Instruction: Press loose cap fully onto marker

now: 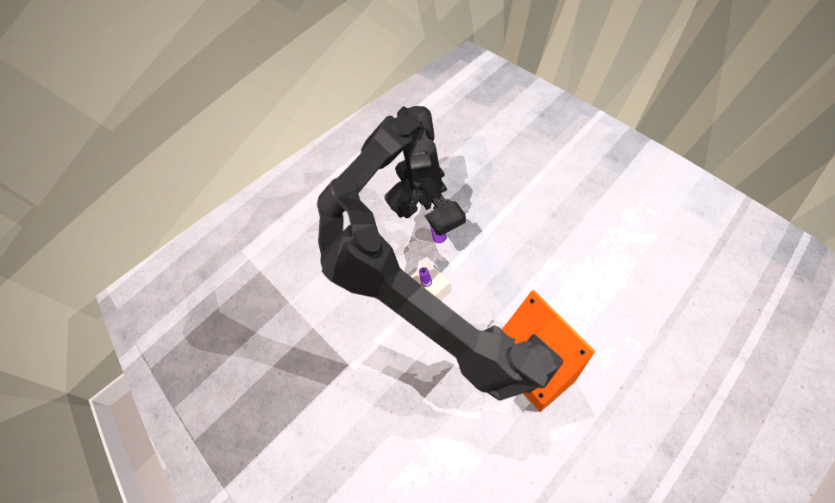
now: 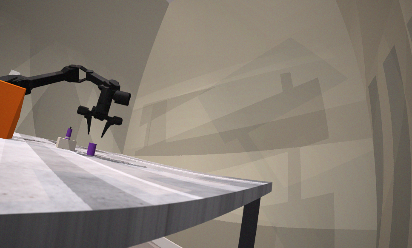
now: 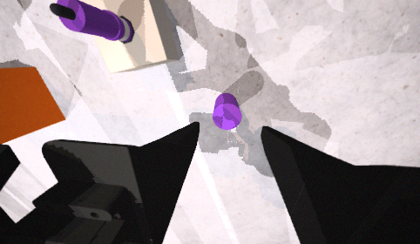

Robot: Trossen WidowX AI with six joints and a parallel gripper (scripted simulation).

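My gripper tip is now 5 cm above the purple cap. Also, from my gripper tip: holder block 9 cm behind, 10 cm to the left, 6 cm below.
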